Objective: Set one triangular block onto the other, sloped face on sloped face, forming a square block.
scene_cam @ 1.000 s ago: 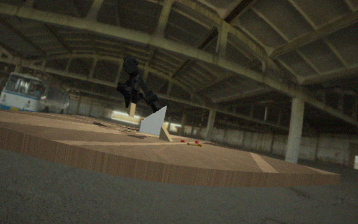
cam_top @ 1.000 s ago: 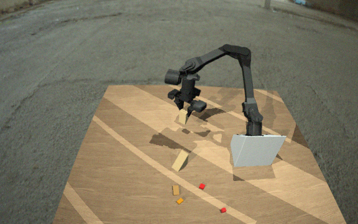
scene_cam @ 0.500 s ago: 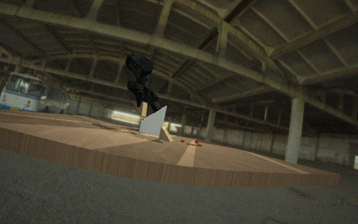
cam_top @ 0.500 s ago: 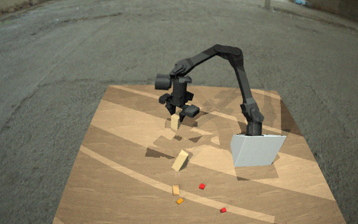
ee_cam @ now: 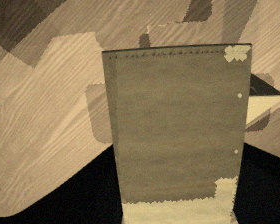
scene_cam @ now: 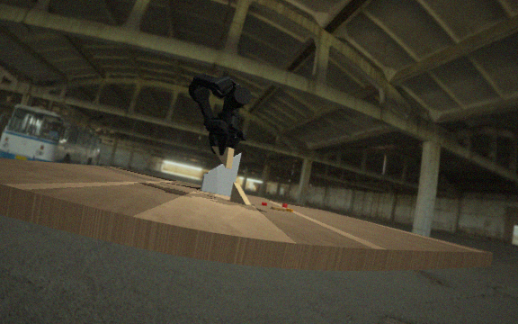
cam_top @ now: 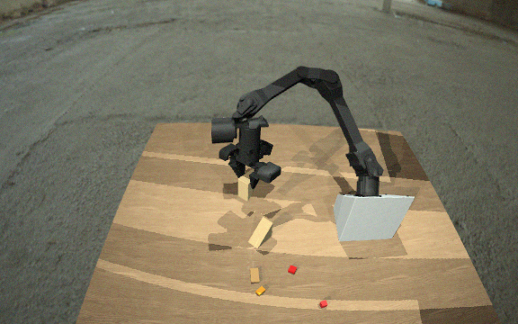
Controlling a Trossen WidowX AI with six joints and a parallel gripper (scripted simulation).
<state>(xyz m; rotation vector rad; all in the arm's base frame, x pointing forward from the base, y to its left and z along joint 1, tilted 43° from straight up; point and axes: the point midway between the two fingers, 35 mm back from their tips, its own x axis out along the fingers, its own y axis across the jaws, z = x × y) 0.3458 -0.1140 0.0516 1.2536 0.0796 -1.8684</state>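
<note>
The small tan block lies 10 mm ahead of my gripper tip, 230 mm to the left of it and 140 mm below it. Round my gripper tip: tan triangular block: 10 mm above; orange cube: 290 mm to the left, 140 mm below.
</note>
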